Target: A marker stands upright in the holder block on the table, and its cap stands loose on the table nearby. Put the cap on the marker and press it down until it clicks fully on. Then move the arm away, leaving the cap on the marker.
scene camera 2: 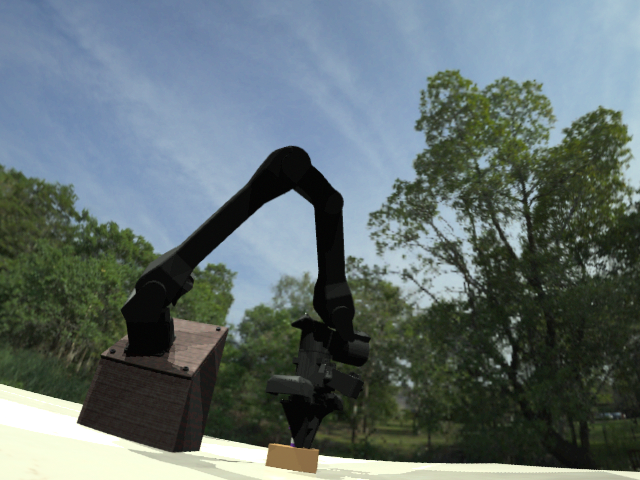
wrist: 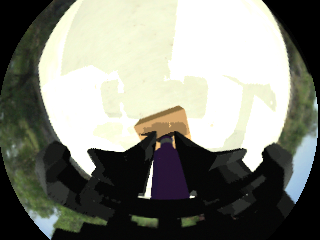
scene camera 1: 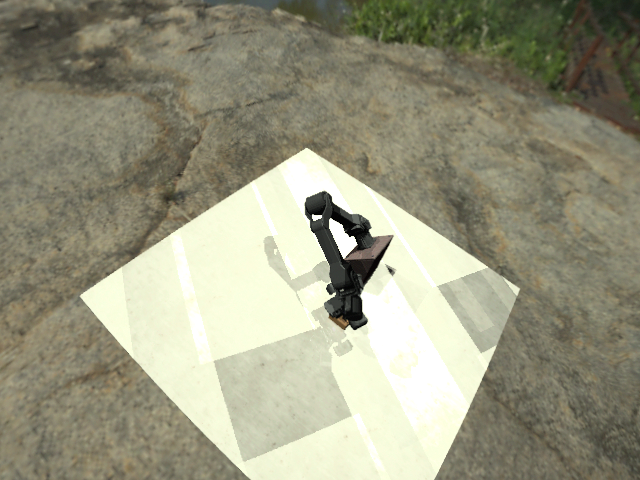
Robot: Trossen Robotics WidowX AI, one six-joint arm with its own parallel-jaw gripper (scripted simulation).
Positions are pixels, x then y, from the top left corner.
Labels:
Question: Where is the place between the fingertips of my gripper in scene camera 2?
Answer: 302,448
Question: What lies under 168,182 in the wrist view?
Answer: A purple cap.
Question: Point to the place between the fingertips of my gripper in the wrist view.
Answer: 165,134

